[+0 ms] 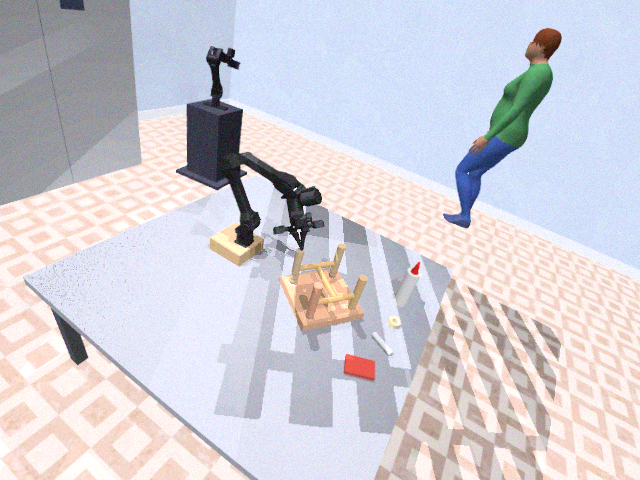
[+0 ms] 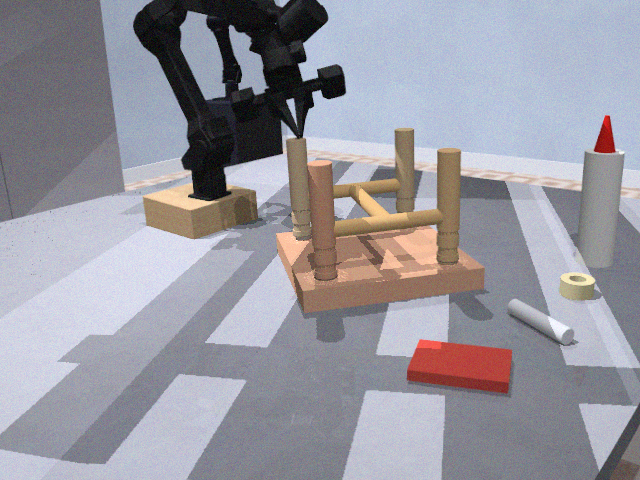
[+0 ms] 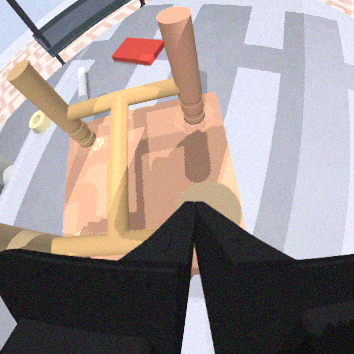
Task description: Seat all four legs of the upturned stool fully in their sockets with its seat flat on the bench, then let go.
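Seen in the pictures: gripper, between the fingertips: [image 1: 302,250] [image 2: 300,137] [image 3: 193,209]; arm's base, origin of its link: [image 1: 244,241] [image 2: 209,195].
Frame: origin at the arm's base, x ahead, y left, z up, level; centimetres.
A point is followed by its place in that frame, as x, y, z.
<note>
The upturned stool's pinkish seat [image 1: 333,320] @(50.0, -14.7, -3.4) [image 2: 392,287] @(50.0, -14.7, -4.0) [image 3: 165,175] @(38.4, -8.4, -2.9) looks flat on the bench [image 1: 170,310] @(-1.1, -42.2, -6.1). Four legs stand up from it: one nearest the arm [image 1: 297,266] [image 2: 297,180], a reddish front leg [image 1: 314,300] @(42.1, -20.0, 7.1) [image 2: 321,217] @(42.4, -19.8, 6.2) [image 3: 184,60] @(40.3, -17.6, 8.8), a right leg [image 1: 358,292] @(54.1, -6.7, 7.2) [image 2: 448,201] @(54.3, -6.6, 6.6) [image 3: 47,100] @(52.1, -5.2, 8.6) and a back leg [image 1: 338,259] @(41.0, 5.4, 8.1) [image 2: 404,165] @(41.1, 5.5, 8.3). Rails join them. Thin rings show at the leg bases; socket depth cannot be told. My gripper [image 1: 301,248] @(28.9, -6.3, 14.1) [image 2: 299,136] @(28.9, -6.3, 14.1) [image 3: 193,209] @(28.9, -6.3, 14.1) is shut and empty, its tips at the top of the leg nearest the arm.
A white bottle [image 1: 408,288] @(71.1, 11.1, 4.9) [image 2: 600,206] @(71.1, 11.1, 3.7) with a red tip stands right of the stool. A yellow ring [image 1: 394,327] @(71.9, -2.3, -5.2) [image 2: 577,291] @(71.7, -2.4, -4.7), a white rod [image 1: 382,344] @(69.7, -13.8, -4.4) [image 2: 540,321] @(70.0, -14.1, -4.5) and a red block [image 1: 359,367] @(65.1, -27.4, -4.7) [image 2: 457,366] @(65.4, -28.1, -4.8) [image 3: 137,51] @(63.9, -25.8, -4.8) lie in front and right. A person [image 1: 527,103] is behind the bench.
</note>
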